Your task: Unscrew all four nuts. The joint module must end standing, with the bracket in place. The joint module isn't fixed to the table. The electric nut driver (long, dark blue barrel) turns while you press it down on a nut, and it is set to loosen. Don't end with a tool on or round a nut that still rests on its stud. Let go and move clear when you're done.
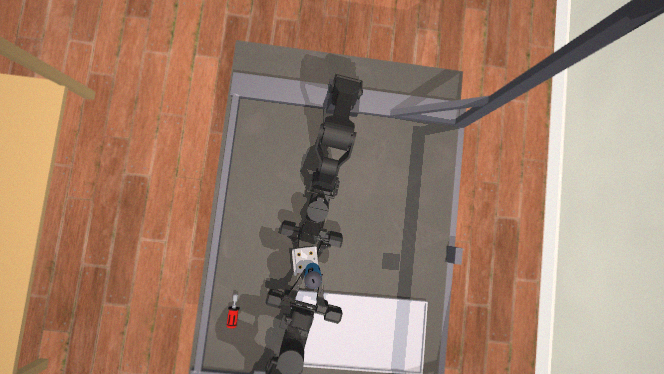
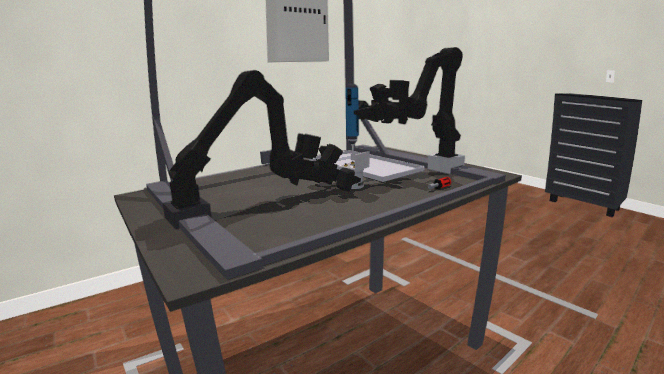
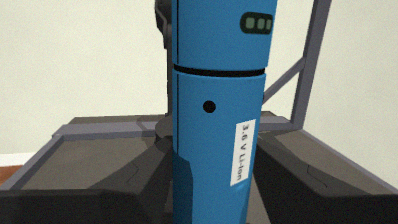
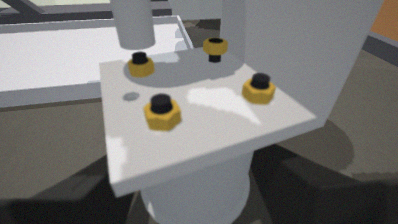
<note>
The pictures show: the left gripper, the right gripper, a blue electric nut driver, a white tray and a white bracket.
The left gripper also shows in image 2 and in image 3. The right gripper also shows in image 2 and in image 4.
</note>
